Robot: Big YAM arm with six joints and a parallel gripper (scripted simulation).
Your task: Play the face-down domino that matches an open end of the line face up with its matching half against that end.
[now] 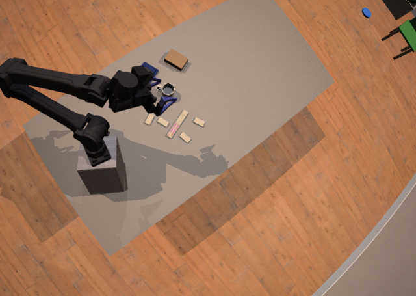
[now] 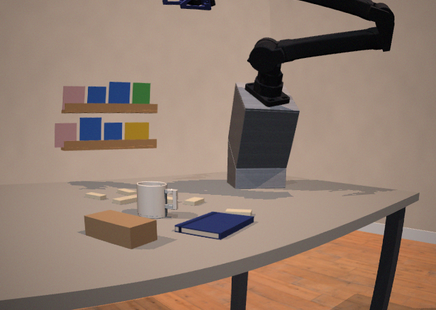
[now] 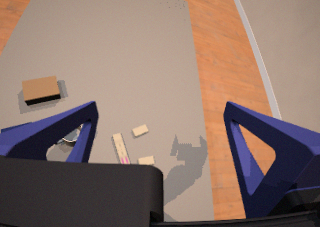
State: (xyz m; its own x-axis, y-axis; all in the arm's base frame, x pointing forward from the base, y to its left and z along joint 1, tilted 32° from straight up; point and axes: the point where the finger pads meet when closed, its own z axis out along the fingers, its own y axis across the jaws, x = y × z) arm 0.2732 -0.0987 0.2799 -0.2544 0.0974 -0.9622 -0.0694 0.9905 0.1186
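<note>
Right now the cream domino is 500 mm below my hand, 170 mm ahead of it and 90 mm to the right of it. Round my hand: blue book (500 mm below, 260 mm to the left, 10 mm ahead); then brown box (490 mm below, 270 mm to the left, 200 mm ahead); then white mug (480 mm below, 120 mm to the left, 80 mm ahead).
</note>
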